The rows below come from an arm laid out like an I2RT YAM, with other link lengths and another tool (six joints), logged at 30 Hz.
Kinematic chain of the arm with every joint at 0, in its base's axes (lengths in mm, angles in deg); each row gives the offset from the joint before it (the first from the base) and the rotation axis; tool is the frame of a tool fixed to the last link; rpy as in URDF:
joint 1: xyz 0 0 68.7 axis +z
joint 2: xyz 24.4 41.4 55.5 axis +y
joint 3: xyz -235 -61.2 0 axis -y
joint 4: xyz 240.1 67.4 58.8 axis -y
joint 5: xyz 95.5 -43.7 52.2 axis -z
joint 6: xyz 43.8 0 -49.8 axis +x
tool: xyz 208 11 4 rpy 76.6 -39.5 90
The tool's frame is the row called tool.
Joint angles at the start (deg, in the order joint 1, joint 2, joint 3, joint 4, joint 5, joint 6): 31.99, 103.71, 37.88, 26.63, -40.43, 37.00
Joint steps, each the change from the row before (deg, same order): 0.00, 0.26, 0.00, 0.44, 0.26, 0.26; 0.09, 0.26, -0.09, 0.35, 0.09, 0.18; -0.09, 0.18, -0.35, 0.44, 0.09, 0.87; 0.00, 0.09, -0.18, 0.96, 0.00, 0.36; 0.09, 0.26, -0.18, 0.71, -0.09, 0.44; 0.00, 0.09, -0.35, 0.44, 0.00, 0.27
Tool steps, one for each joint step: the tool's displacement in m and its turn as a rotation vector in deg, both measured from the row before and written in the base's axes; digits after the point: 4 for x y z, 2 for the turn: 0.0016, -0.0001, -0.0007, 0.00, -0.02, -0.33; -0.0004, 0.0002, -0.0013, -0.02, 0.13, -0.07; -0.0001, -0.0014, -0.0021, 0.05, 0.79, -0.58; 0.0013, 0.0008, 0.0020, 0.43, -0.28, -0.17; -0.0006, 0.0008, -0.0001, 0.26, 0.18, -0.05; -0.0009, -0.0006, -0.0012, 0.05, 0.23, -0.13
